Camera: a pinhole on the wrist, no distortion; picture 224 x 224 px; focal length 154.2 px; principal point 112.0 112.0 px. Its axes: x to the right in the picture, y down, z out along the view. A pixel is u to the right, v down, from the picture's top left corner.
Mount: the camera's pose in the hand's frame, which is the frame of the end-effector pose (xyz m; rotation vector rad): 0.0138 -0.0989 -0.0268 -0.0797 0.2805 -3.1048
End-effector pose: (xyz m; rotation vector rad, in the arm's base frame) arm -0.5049 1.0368 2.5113 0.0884 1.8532 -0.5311
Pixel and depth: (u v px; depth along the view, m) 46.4 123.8 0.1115
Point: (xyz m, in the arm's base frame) -0.4987 0.8793 2.4696
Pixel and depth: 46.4 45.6 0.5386
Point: -0.1154 0.8060 2.1218
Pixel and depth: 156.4 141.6 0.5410
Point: -0.1265 0.5912 2.5851
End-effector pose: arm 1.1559 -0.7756 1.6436 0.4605 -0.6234 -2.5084
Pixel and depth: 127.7 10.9 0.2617
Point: 1.0534 -0.7030 1.8751
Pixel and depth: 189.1 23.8 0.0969
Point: 1.1211 -0.6834 1.6850
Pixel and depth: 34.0 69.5 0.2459
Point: 0.9105 -0.7277 1.7620
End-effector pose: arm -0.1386 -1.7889 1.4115 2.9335 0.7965 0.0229
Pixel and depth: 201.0 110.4 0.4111
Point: -0.3843 -1.7775 1.0087
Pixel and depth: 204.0 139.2 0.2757
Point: -0.3460 -1.7080 1.1506
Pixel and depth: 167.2 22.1 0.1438
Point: -0.1823 -1.7799 1.2761
